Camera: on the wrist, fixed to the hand. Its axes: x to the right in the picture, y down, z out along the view.
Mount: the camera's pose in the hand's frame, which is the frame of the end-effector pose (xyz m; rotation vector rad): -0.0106 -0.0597 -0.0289 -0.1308 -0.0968 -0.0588
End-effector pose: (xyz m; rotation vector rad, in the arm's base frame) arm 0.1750 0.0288 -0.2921 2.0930 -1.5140 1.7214
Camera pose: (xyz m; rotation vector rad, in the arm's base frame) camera 0.1954 0.0832 -0.2583 2.1598 -1.5273 1.4794
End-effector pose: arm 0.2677 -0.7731 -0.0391 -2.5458 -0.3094 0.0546
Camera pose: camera 0.2480 -0.7426 0.0174 -2.6666 -0.4385 0.1398
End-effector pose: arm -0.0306 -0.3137 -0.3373 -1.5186 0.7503 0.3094
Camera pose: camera -0.0087 -0.3428 -0.2809 -1.6337 0.6176 0.3913
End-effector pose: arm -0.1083 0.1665 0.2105 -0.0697 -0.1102 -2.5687
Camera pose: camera -0.1324 0.2196 0.1771 -0.2436 0.0199 -2.6289
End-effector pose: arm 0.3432 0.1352 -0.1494 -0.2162 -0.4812 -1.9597
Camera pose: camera 0.2957 0.1533 -0.1933 -0.3853 -0.4264 -2.0471
